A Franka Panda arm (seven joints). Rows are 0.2 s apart.
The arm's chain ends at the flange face. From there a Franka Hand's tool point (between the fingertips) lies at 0.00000 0.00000 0.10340 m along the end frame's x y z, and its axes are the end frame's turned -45 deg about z.
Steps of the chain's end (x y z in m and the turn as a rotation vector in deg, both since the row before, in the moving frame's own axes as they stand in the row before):
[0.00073 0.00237 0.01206 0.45 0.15 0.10]
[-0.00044 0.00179 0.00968 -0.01 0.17 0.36]
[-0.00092 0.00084 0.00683 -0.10 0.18 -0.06]
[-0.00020 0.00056 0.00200 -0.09 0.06 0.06]
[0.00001 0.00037 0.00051 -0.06 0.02 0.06]
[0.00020 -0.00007 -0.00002 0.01 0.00 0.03]
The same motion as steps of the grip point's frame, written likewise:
[-0.00039 0.00181 0.01206 0.21 0.42 0.10]
[-0.00137 0.00118 0.00968 -0.13 0.11 0.36]
[-0.00114 0.00030 0.00683 -0.20 0.06 -0.06]
[-0.00058 0.00045 0.00200 -0.11 -0.02 0.06]
[-0.00031 0.00037 0.00051 -0.06 -0.03 0.06]
[0.00020 0.00008 -0.00002 0.01 0.01 0.03]

